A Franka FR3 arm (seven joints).
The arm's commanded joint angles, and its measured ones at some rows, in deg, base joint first. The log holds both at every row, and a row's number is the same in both.
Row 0, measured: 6.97, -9.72, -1.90, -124.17, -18.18, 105.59, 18.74
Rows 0 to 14, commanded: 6.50, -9.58, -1.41, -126.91, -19.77, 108.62, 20.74; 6.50, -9.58, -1.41, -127.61, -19.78, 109.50, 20.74; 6.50, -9.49, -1.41, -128.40, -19.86, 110.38, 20.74; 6.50, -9.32, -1.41, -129.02, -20.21, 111.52, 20.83; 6.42, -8.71, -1.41, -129.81, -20.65, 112.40, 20.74; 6.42, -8.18, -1.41, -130.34, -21.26, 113.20, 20.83; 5.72, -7.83, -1.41, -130.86, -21.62, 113.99, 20.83; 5.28, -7.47, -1.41, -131.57, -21.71, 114.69, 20.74; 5.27, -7.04, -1.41, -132.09, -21.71, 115.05, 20.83; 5.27, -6.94, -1.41, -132.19, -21.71, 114.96, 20.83; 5.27, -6.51, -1.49, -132.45, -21.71, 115.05, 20.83; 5.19, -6.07, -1.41, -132.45, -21.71, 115.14, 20.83; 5.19, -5.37, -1.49, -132.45, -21.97, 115.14, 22.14; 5.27, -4.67, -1.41, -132.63, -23.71, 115.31, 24.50; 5.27, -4.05, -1.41, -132.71, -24.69, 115.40, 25.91
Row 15, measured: 6.19, -5.73, -2.00, -131.62, -21.83, 113.74, 21.96
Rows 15 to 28, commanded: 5.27, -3.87, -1.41, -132.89, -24.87, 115.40, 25.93; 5.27, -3.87, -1.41, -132.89, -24.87, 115.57, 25.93; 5.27, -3.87, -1.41, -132.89, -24.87, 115.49, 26.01; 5.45, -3.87, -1.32, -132.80, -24.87, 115.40, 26.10; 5.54, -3.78, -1.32, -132.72, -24.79, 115.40, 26.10; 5.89, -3.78, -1.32, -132.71, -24.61, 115.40, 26.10; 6.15, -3.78, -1.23, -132.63, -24.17, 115.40, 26.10; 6.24, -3.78, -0.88, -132.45, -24.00, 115.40, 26.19; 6.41, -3.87, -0.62, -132.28, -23.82, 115.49, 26.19; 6.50, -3.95, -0.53, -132.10, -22.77, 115.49, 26.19; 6.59, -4.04, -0.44, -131.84, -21.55, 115.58, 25.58; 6.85, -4.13, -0.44, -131.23, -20.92, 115.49, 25.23; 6.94, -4.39, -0.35, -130.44, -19.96, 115.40, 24.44; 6.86, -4.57, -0.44, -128.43, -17.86, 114.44, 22.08
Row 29, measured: 6.60, -3.74, -0.45, -131.05, -21.58, 115.13, 25.16
